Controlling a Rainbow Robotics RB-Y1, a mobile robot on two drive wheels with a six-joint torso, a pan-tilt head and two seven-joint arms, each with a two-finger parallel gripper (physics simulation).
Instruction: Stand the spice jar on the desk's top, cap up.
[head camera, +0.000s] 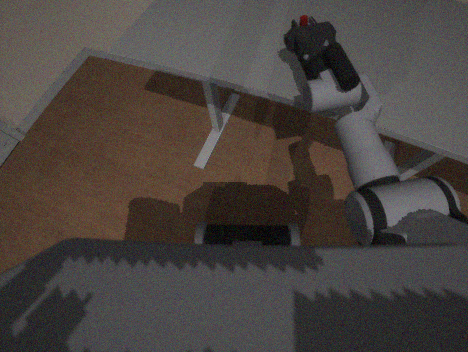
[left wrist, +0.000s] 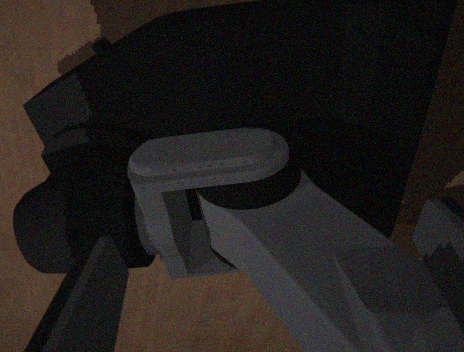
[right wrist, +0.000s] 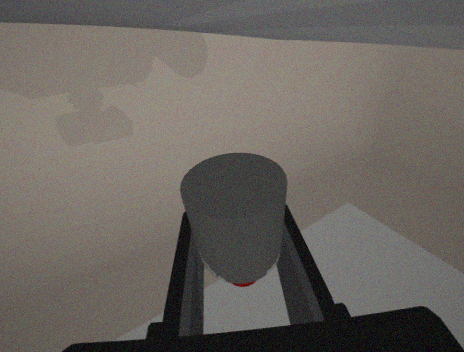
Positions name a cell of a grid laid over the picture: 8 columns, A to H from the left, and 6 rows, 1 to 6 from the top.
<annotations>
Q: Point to my right gripper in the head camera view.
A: F1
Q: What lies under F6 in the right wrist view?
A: My right gripper.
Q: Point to my left gripper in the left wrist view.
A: At E5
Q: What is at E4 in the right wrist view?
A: A spice jar.
</annotations>
